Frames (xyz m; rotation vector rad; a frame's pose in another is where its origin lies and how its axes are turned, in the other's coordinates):
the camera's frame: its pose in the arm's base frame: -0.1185 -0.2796 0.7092 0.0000 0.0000 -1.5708
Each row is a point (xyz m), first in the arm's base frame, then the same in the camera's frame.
Working: the arm's base frame: its pose in the camera's frame: -0.2796 0.1185 -0.7092 0.0000 0.0000 1.5708

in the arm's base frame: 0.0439 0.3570 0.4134
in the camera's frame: -0.6366 0.1624 -0.2958
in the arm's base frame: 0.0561 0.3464 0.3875
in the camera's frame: -0.6260 0.1746 -0.3217
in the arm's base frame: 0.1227 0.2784 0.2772
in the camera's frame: -0.5580 0.2412 -0.4320
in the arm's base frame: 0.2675 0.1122 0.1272
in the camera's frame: -0.3918 0.3860 -0.5820
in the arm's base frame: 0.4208 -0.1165 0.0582
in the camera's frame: -0.1631 0.5393 -0.6510
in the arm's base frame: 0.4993 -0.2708 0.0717
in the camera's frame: -0.0088 0.6178 -0.6375
